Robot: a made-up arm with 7 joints.
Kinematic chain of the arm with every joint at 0, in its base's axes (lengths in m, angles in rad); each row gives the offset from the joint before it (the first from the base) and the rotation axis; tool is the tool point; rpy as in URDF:
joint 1: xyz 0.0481 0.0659 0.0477 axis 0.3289 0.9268 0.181
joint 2: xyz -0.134 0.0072 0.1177 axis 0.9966 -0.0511 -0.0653
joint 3: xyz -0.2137 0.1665 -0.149 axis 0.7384 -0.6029 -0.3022
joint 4: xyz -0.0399 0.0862 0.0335 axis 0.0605 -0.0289 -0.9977
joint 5: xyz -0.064 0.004 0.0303 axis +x
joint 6: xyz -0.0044 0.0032 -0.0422 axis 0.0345 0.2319 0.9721
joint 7: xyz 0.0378 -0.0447 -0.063 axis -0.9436 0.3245 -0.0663
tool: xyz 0.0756 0.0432 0.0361 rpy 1.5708 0 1.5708
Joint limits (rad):
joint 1: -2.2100..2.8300
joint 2: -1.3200..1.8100
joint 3: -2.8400..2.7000
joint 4: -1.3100..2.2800
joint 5: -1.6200..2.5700
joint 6: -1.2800..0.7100
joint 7: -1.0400..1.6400
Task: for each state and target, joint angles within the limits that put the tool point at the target. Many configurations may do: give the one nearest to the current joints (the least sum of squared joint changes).
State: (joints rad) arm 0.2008 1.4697 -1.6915 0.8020 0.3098 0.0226 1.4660
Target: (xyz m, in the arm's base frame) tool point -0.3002 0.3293 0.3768
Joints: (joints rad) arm 0.2645 1.4504 -1.5538 0.8326 0.4630 0.1150 1.4042
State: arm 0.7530 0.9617 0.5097 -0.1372 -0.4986 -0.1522 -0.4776
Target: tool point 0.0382 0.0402 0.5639
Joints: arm 1.0997 1.2426 0.6160 0.2535 -0.5445 -0.5459 -0.7453
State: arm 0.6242 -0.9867 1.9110 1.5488 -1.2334 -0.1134 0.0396
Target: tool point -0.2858 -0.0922 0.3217
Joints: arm 1.1205 -1.1612 1.9081 1.4176 -1.1298 0.0037 -0.0135
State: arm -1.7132 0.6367 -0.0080 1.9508 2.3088 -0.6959 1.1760
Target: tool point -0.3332 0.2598 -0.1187
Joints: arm -1.0441 0.9805 -0.0811 2.1604 2.5700 -0.0137 0.9844
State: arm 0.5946 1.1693 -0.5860 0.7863 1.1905 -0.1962 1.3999
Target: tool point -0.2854 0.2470 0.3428
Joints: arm 0.8305 0.3955 -0.9819 1.0125 0.6977 -0.4012 1.4005
